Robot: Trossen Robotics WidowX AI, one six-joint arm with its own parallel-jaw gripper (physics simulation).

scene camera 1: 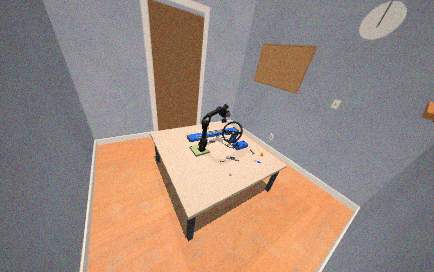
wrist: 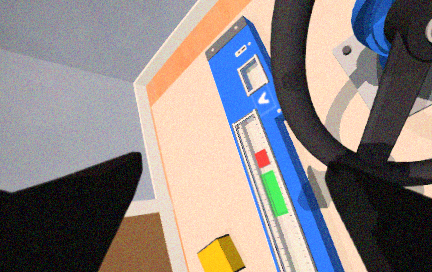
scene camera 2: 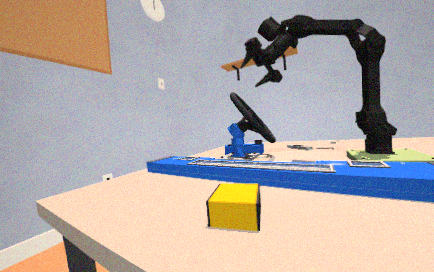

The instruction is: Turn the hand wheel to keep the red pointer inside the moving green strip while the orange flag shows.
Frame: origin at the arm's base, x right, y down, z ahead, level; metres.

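Seen in the pictures: gripper, fingertip midpoint: (scene camera 1: 225, 118) (wrist: 235, 166) (scene camera 2: 248, 77); arm's base, link origin: (scene camera 1: 201, 149) (scene camera 2: 379, 152).
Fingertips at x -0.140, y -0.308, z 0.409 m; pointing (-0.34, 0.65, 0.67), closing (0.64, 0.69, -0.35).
Observation:
Offsets run from my fingertips to a thing's top centre. "spot": to the spot under its first point. Level surfaces: height alone.
The black hand wheel (scene camera 1: 242, 131) (scene camera 2: 257, 121) (wrist: 290, 75) stands tilted on its blue stand (scene camera 2: 236, 142). Beside it lies a long blue gauge box (scene camera 1: 195, 137) (scene camera 2: 300, 177) (wrist: 230, 85). In the wrist view the red pointer {spot: dx -0.147, dy +0.292, dz +0.082 m} (wrist: 262, 158) is outside the green strip {spot: dx -0.150, dy +0.292, dz +0.014 m} (wrist: 275, 193), a small gap beyond its upper end in the slot. The small square window {dx -0.093, dy +0.292, dz +0.243 m} (wrist: 255, 76) looks pale; no orange flag shows. My gripper (scene camera 2: 249, 76) (wrist: 235, 166) is open and empty, above the wheel and apart from it. In the wrist view its right finger overlaps the lower rim.
A yellow block {dx -0.355, dy +0.290, dz -0.071 m} (scene camera 2: 233, 215) (wrist: 217, 255) sits on the table {dy +0.332 m} (scene camera 1: 200, 185) (scene camera 2: 125, 215), beyond the gauge box from the wheel. The arm stands on a green plate (scene camera 1: 194, 149) (scene camera 2: 412, 155). Small tools {dx +0.412, dy +0.312, dz -0.138 m} (scene camera 1: 232, 158) and loose bits lie on the wheel's side of the table.

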